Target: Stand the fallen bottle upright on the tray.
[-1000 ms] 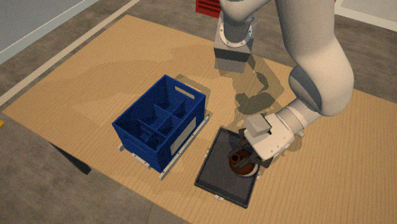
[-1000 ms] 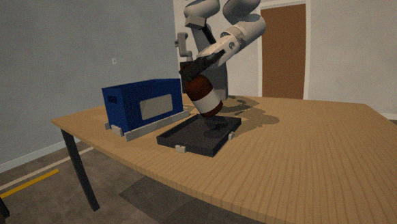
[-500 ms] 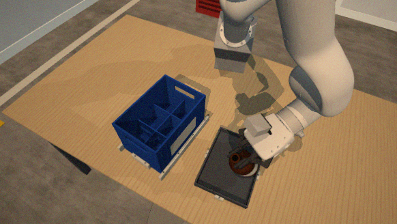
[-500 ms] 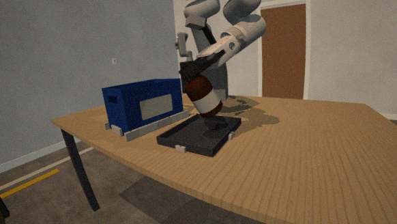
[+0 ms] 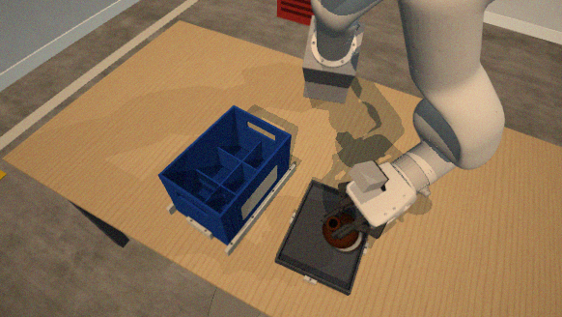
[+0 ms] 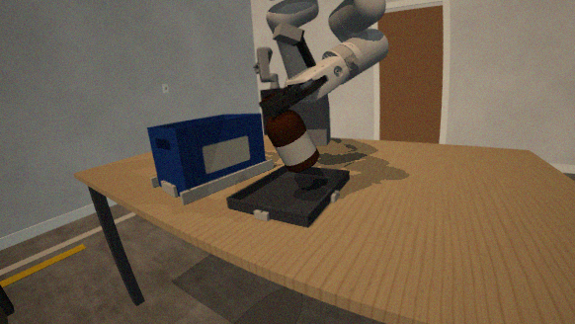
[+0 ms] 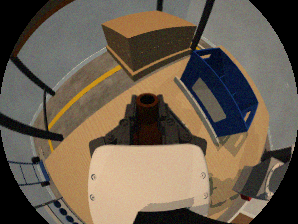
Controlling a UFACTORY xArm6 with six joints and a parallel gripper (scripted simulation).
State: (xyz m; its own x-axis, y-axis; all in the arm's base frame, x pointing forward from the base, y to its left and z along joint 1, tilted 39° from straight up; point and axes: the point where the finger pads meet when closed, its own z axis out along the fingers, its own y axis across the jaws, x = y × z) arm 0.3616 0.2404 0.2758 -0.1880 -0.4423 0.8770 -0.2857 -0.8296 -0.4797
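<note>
Now: hand 2 cm past the brown bottle, 1 cm to the right of it and 5 cm above it. Also, from my hand: tray (6 cm behind, 3 cm to the right, 20 cm below); blue crate (1 cm ahead, 30 cm to the right, 12 cm below).
</note>
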